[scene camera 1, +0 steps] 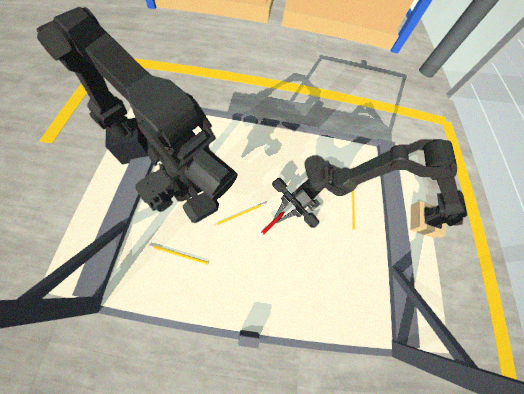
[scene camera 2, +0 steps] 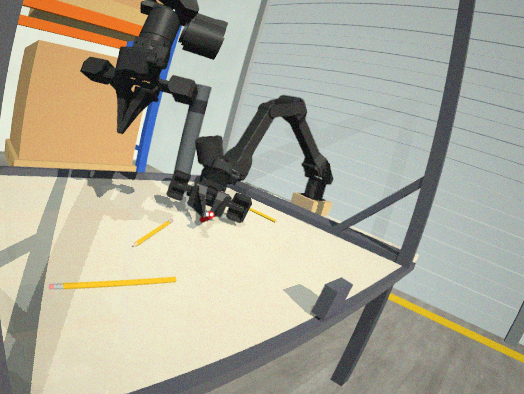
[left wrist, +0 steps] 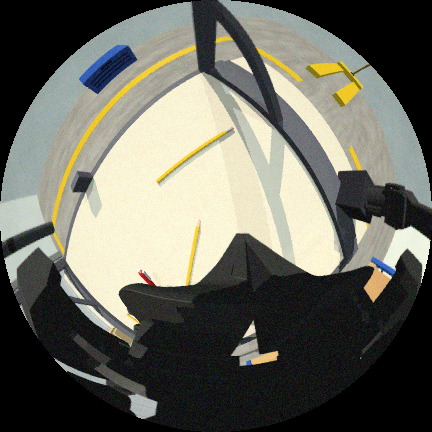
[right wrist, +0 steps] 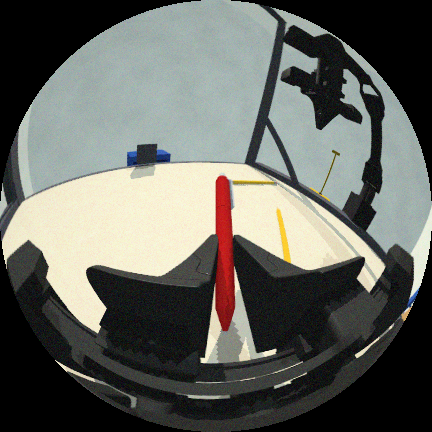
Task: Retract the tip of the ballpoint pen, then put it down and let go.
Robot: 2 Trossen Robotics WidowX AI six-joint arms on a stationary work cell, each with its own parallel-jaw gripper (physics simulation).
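Seen in the pictures: left gripper, fingertip midpoint: (scene camera 1: 184,197) (scene camera 2: 119,133) (left wrist: 240,238) (right wrist: 317,128); right gripper, fingertip midpoint: (scene camera 1: 274,221) (scene camera 2: 206,216) (right wrist: 224,240); left arm's base at its link origin: (scene camera 1: 121,131) (left wrist: 369,198); right arm's base at its link origin: (scene camera 1: 432,217) (scene camera 2: 313,197).
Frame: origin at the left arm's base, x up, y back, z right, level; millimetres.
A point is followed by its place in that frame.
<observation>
The red ballpoint pen (scene camera 1: 272,223) @[y -396, x -61, z 398 mm] (scene camera 2: 206,217) @[y -368, x -58, z 408 mm] (left wrist: 146,278) @[y -373, x -52, z 406 mm] (right wrist: 224,210) @[y -391, x -56, z 401 mm] is between the fingertips of my right gripper (scene camera 1: 282,216) @[y -407, x -68, z 391 mm] (right wrist: 224,240) @[y -407, x -68, z 391 mm], which is shut on its barrel. The pen is low over the table (scene camera 1: 310,290) @[y -456, x -106, z 613 mm]; I cannot tell whether it touches. In the right wrist view its clip end points away from the wrist and its tapered end points back between the fingers. No metal writing point can be made out beyond the taper. My left gripper (scene camera 2: 121,131) @[y -180, x 79, z 316 mm] (left wrist: 240,238) @[y -180, x 79, z 316 mm] (right wrist: 317,128) @[y -180, x 79, z 316 mm] is shut and empty, raised high above the table, away from the pen.
One yellow pencil (scene camera 1: 241,213) @[y -317, x -100, z 331 mm] (scene camera 2: 153,233) @[y -302, x -102, z 336 mm] (left wrist: 193,252) @[y -293, x -100, z 332 mm] (right wrist: 283,235) @[y -314, x -100, z 332 mm] lies near the pen. Another pencil (scene camera 1: 181,254) @[y -114, x -100, z 412 mm] (scene camera 2: 120,283) @[y -106, x -101, z 413 mm] (left wrist: 192,155) @[y -109, x -101, z 407 mm] lies farther left. A third (scene camera 1: 353,210) @[y -695, x -101, z 417 mm] (scene camera 2: 262,215) @[y -684, x -103, z 436 mm] lies beside the right arm. A dark block (scene camera 1: 249,337) @[y -252, x -50, z 667 mm] (scene camera 2: 332,298) @[y -222, x -63, z 673 mm] stands at the table edge.
</observation>
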